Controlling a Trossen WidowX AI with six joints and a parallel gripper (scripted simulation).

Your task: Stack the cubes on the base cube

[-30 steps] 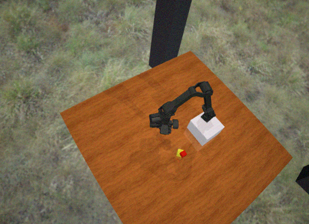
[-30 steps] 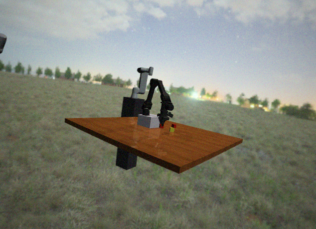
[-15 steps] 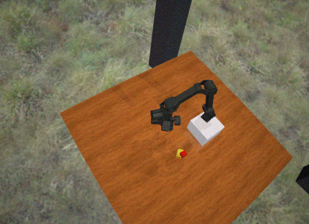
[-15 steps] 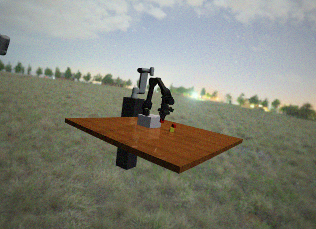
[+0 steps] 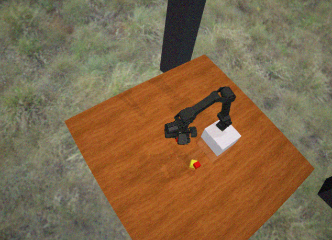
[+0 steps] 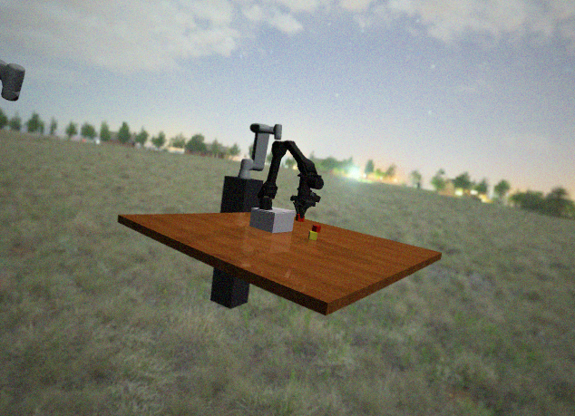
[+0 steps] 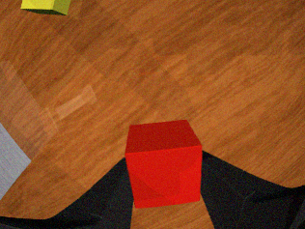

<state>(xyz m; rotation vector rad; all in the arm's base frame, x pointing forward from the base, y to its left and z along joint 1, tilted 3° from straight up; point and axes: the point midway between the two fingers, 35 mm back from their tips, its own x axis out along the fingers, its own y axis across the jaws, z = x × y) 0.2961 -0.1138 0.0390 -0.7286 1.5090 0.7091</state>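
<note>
The red cube lies 10 mm ahead of my gripper tip, 190 mm to the left of it and 70 mm below it. Also, from my gripper tip: yellow cube 170 mm to the left, 100 mm below.
</note>
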